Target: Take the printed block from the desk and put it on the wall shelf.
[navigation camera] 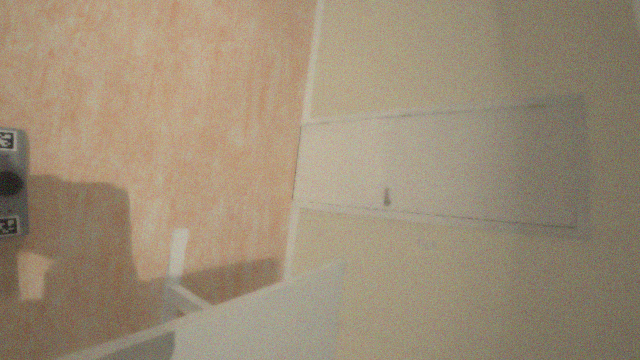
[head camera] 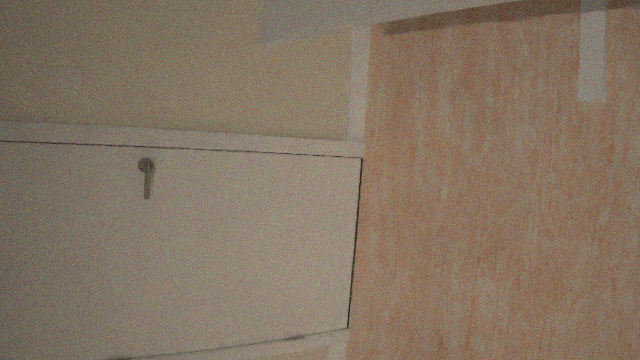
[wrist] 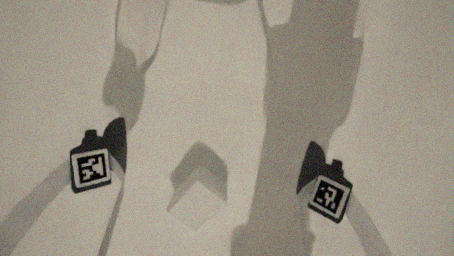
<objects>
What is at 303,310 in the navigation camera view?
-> A white desk.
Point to a white desk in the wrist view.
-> At 243,95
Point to my gripper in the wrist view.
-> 216,149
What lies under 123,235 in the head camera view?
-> A white door.
</objects>
